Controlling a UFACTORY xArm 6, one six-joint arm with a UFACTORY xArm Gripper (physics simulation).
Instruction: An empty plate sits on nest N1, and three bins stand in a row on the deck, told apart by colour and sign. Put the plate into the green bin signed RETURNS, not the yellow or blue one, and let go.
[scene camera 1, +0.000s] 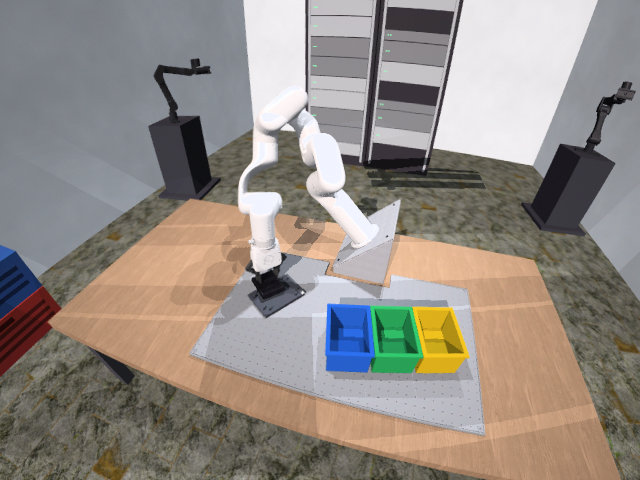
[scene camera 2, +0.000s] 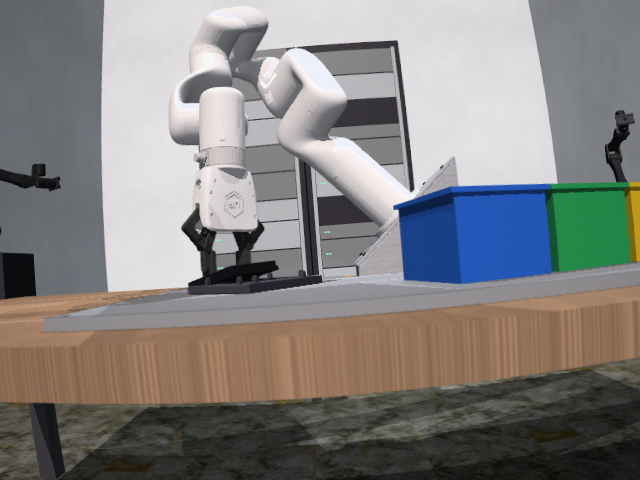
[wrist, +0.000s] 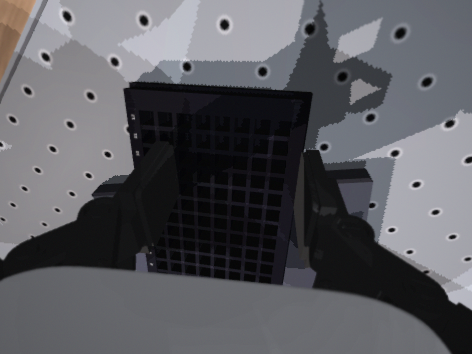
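Pixels of known places: gripper, fingertip midpoint: (scene camera 1: 267, 277) (wrist: 235, 171); arm's base, origin of the base link: (scene camera 1: 365, 237).
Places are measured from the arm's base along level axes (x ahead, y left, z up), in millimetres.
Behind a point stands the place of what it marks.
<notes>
The black gridded plate (scene camera 1: 269, 290) @(x 260, y -308, z -81 mm) (scene camera 2: 255, 268) @(x 268, y -288, z -84 mm) (wrist: 227, 200) @(x 206, y -330, z -89 mm) is tilted, its right end raised in scene camera 2, low over the dark nest (scene camera 1: 276, 306) @(x 308, y -271, z -102 mm) (scene camera 2: 285, 282) @(x 298, y -247, z -106 mm) (wrist: 356, 195) @(x 163, y -279, z -102 mm). My gripper (scene camera 1: 267, 279) @(x 192, y -337, z -93 mm) (scene camera 2: 225, 264) @(x 192, y -337, z -93 mm) (wrist: 235, 171) @(x 192, y -337, z -93 mm) points down and is shut on the plate, one finger at each long side. Whether the plate's lower end touches the nest, I cannot tell. The green bin (scene camera 1: 395, 363) @(x 477, y 112, z -57 mm) (scene camera 2: 589, 227) @(x 478, y 107, z -66 mm) stands between the blue bin (scene camera 1: 347, 362) @(x 493, y -18, z -59 mm) (scene camera 2: 504, 237) @(x 492, y -17, z -70 mm) and the yellow bin (scene camera 1: 439, 364) @(x 463, y 238, z -62 mm) (scene camera 2: 634, 222) @(x 469, y 185, z -64 mm). No sign is readable.
The bins stand on the grey perforated deck (scene camera 1: 258, 351) @(x 476, y -281, z -114 mm) (scene camera 2: 155, 312) @(x 532, y -373, z -114 mm), right of the nest in scene camera 1. The slanted arm mount (scene camera 1: 374, 253) @(x 107, y 35, z 13 mm) (scene camera 2: 382, 253) @(x 92, y -63, z -77 mm) rises behind them. The wooden table (scene camera 1: 129, 310) @(x 425, y -796, z -127 mm) (scene camera 2: 310, 356) @(x 648, y -242, z -141 mm) extends around the deck.
</notes>
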